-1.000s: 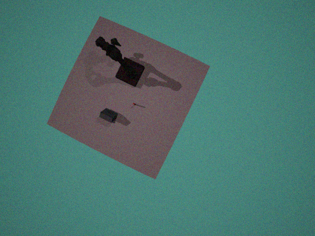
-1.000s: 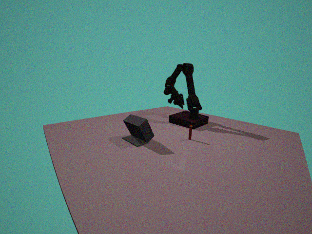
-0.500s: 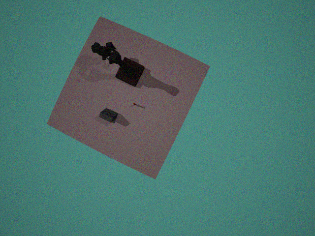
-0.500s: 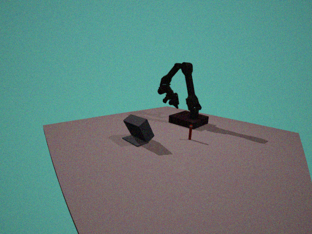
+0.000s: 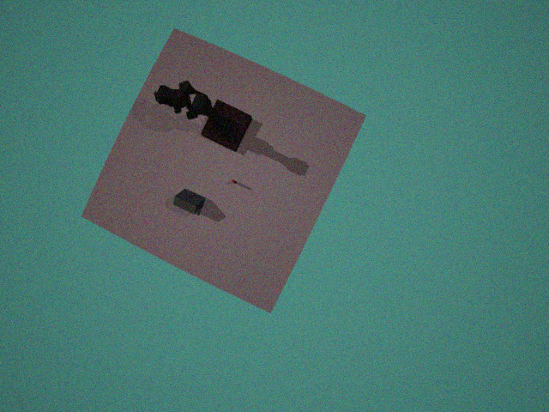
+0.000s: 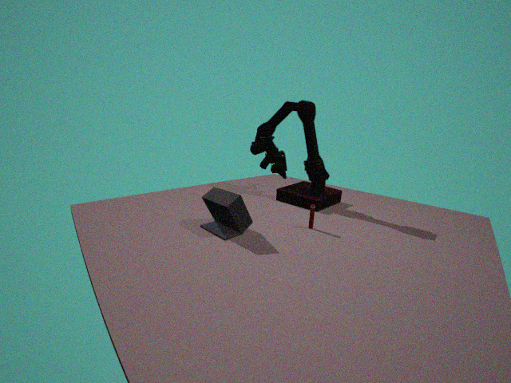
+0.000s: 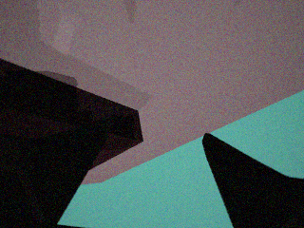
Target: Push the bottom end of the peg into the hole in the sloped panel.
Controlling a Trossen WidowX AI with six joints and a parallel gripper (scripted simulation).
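The red peg lies 30 cm ahead of my gripper tip, 38 cm to the left of it and 4 cm below it. Round my gripper tip: sloped panel (52 cm ahead, 21 cm to the left, 3 cm below).
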